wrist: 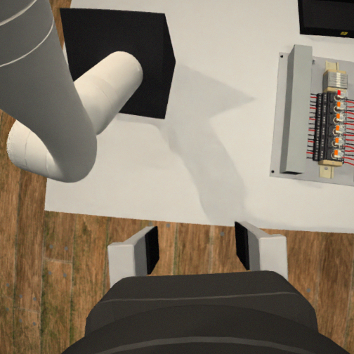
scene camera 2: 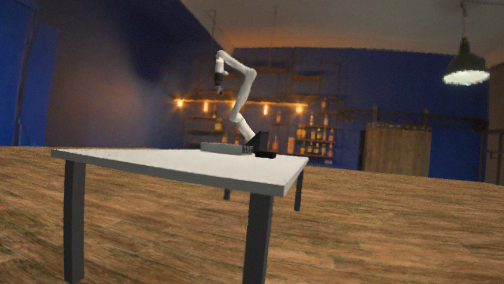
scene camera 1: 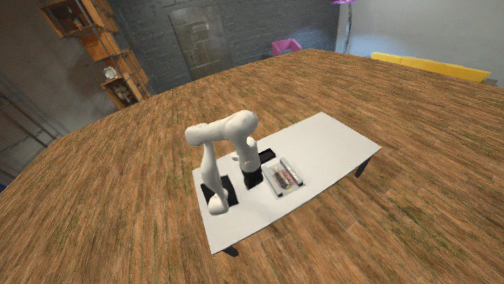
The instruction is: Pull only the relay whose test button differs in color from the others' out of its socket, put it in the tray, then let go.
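Seen in the pictures: gripper, between the fingertips: (scene camera 2: 219, 94) (scene camera 1: 252, 185); arm's base, origin of its link: (scene camera 2: 253, 140).
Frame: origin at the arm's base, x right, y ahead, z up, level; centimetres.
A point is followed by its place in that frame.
Observation:
The relay with a red test button (wrist: 339, 93) stands at the upper end of the relay row in the wrist view, beside the pale grey ribbed block. The other relays (wrist: 338, 129) in the row have orange buttons. They stand on the grey panel (wrist: 279, 125) (scene camera 1: 293, 191) @(x 24.2, y 48.2, z -11.1 cm). The black tray (wrist: 320, 32) (scene camera 1: 267, 156) @(x -19.0, y 52.9, z -10.7 cm) (scene camera 2: 265, 155) @(x -20.1, y 59.3, z -9.4 cm) lies near the panel and is partly cut off at the wrist view's top right corner. My gripper (wrist: 196, 240) (scene camera 2: 220, 92) @(x 29.7, y 16.8, z 36.9 cm) is open and empty, high above the table and away from the relays. Its fingertips are not clear in scene camera 1.
A raised grey duct (wrist: 296, 110) runs along the panel beside the relay row, with a second duct (scene camera 1: 291, 171) @(x 11.9, y 56.3, z -4.8 cm) on the far side. Thin red and black wires run beside the relays. The arm's black base plate (wrist: 145, 35) is on the white table (wrist: 125, 185).

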